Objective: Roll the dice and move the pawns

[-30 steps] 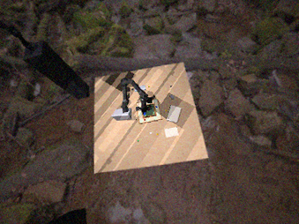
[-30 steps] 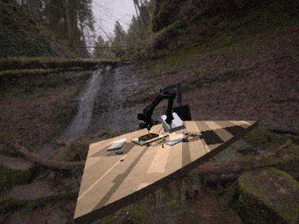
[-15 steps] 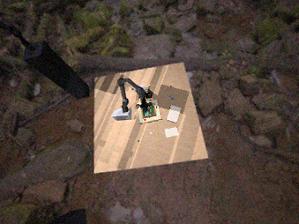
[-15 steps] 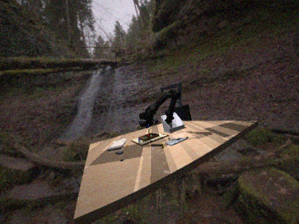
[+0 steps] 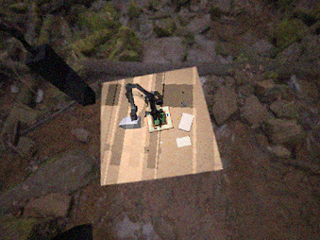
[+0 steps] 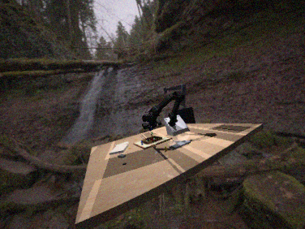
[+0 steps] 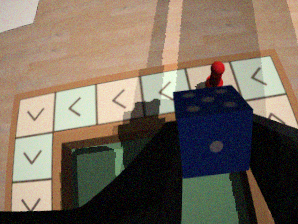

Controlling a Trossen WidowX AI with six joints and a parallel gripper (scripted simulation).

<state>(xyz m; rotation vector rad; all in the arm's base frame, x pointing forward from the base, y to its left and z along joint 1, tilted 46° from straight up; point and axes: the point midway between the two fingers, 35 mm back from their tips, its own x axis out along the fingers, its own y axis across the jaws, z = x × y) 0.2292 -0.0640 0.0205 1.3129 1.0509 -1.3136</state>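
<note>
My gripper tip is 15 cm short of the blue pawn, 5 cm to the right of it and 9 cm above it.
</note>
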